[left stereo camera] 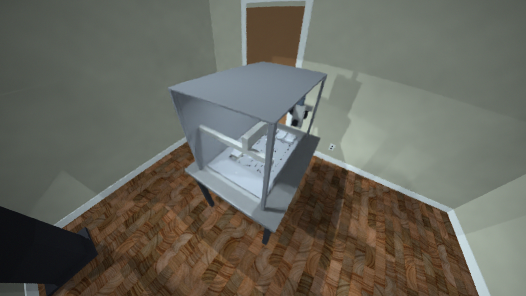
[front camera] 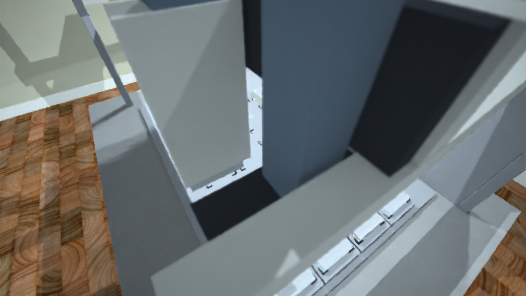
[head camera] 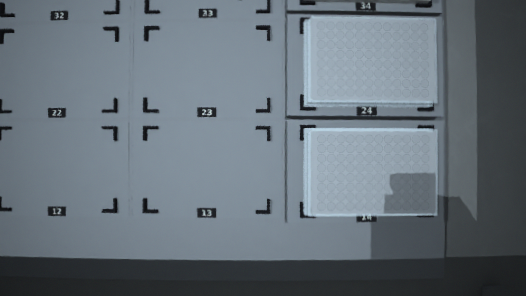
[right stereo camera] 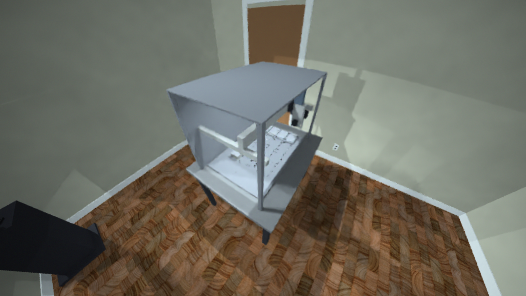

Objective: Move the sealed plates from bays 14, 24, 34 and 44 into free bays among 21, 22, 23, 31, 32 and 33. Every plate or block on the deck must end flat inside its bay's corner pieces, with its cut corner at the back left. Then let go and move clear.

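Places are measured from the robot's base along level axes (x ahead, y left, z up), in millimetres.
Pixels of known places: gripper, fingertip midpoint: [left stereo camera: 295, 127]; robot's base, origin of the base link: [right stereo camera: 267, 176].
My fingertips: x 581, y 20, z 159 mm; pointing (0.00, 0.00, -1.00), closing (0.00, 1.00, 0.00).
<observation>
For each thing: its top centre in the pictures, then the offset to it from my fingertips. "*": a spot on its surface instead.
- Sealed plate 14, middle of its top: [head camera: 373, 172] [front camera: 279, 261] dz -130, dx -25, dy +23 mm
- sealed plate 24, middle of its top: [head camera: 373, 59] [front camera: 318, 232] dz -130, dx -25, dy +130 mm
- Sealed plate 34, middle of its top: [front camera: 351, 208] dz -130, dx -25, dy +237 mm
- sealed plate 44, middle of its top: [front camera: 379, 186] dz -130, dx -25, dy +344 mm
- Bay 22, surface spot: [head camera: 60, 70] * dz -159, dx -350, dy +130 mm
- bay 23, surface spot: [head camera: 206, 70] * dz -159, dx -190, dy +129 mm
- pale block, middle of its top: [front camera: 270, 94] [left stereo camera: 238, 150] [right stereo camera: 238, 150] dz -117, dx -517, dy +344 mm
Sealed plate 14 [head camera: 350, 170] [front camera: 300, 285] and sealed plate 24 [head camera: 370, 60] [front camera: 335, 255] lie in their bays in the right column. Sealed plate 34 [front camera: 369, 227] and sealed plate 44 [front camera: 397, 205] lie farther back in that column; an edge of plate 34 shows at the top of the head view. Bay 22 [head camera: 60, 70] and bay 23 [head camera: 206, 70] hold no plate. Bays 32 and 33 show in part; bays 21 and 31 do not show in the head view. My gripper's dark body [front camera: 235, 205] is partly behind the pale beam in the front view. Its jaws are hidden.
A blue column [front camera: 320, 90] and a pale upright block [front camera: 200, 100] cover much of the deck in the front view. A pale beam [front camera: 280, 225] crosses in front. A pale block [right stereo camera: 235, 156] stands on the deck. A shadow falls across part of plate 14.
</observation>
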